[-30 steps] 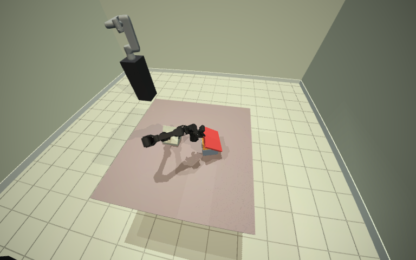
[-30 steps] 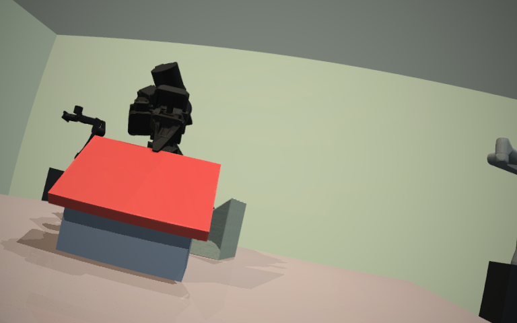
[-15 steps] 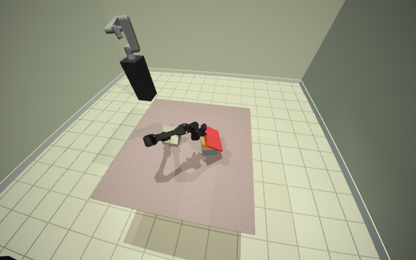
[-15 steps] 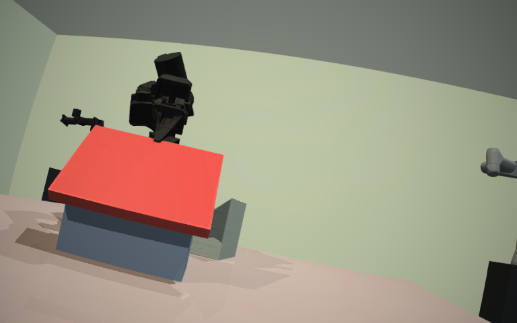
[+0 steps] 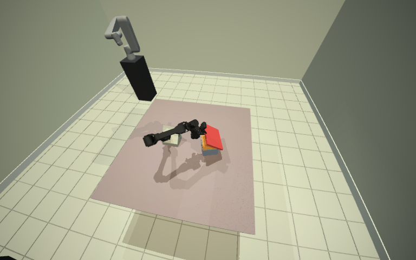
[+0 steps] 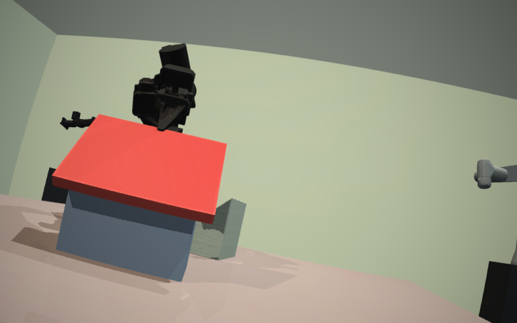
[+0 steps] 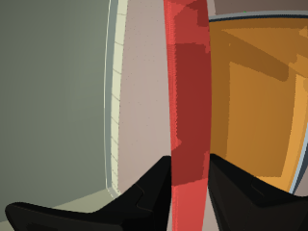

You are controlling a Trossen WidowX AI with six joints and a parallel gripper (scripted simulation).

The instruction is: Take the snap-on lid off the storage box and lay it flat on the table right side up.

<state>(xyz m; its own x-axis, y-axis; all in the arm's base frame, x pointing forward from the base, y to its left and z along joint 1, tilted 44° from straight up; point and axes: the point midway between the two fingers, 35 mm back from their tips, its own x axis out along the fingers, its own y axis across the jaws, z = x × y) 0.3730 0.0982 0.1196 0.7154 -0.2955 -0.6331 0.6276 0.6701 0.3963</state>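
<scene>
Right now the red lid is 6 cm ahead of my gripper tip, 2 cm to the left of it and 5 cm below it. Also, from my gripper tip: storage box 3 cm ahead, 1 cm to the left, 16 cm below.
</scene>
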